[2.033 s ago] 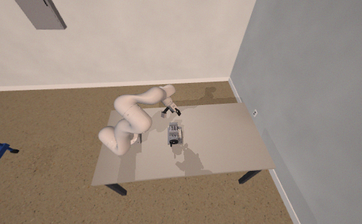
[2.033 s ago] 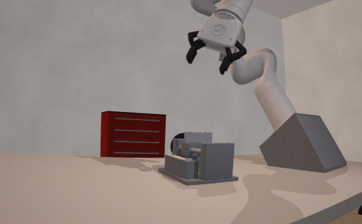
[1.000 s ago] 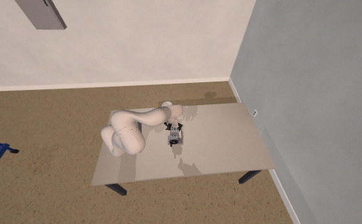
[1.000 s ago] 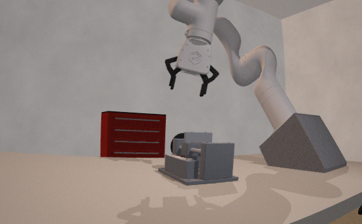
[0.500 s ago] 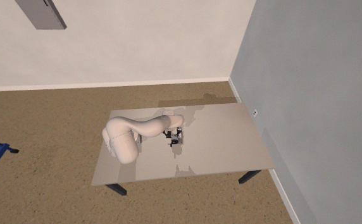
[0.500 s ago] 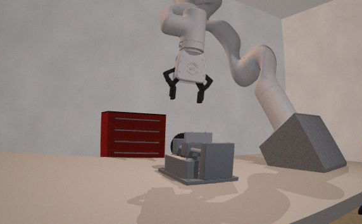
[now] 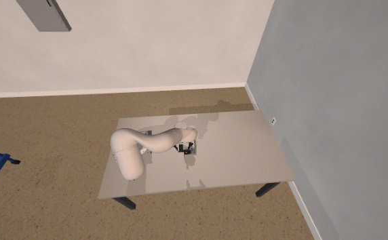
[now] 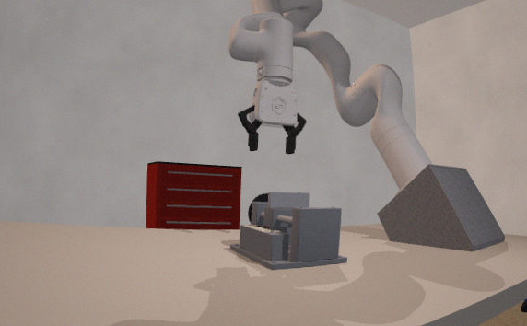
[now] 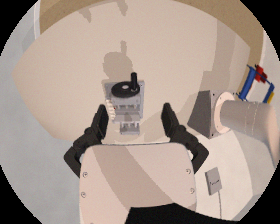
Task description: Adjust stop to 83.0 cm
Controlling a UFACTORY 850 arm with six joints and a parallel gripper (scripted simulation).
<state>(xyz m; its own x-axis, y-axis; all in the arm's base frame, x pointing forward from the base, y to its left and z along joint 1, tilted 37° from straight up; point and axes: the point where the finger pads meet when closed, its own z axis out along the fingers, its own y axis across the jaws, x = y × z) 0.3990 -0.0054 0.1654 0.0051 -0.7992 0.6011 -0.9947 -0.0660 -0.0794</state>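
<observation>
Right now the handwheel is 13 cm below my hand, 2 cm to the left of it and 1 cm ahead of it.
</observation>
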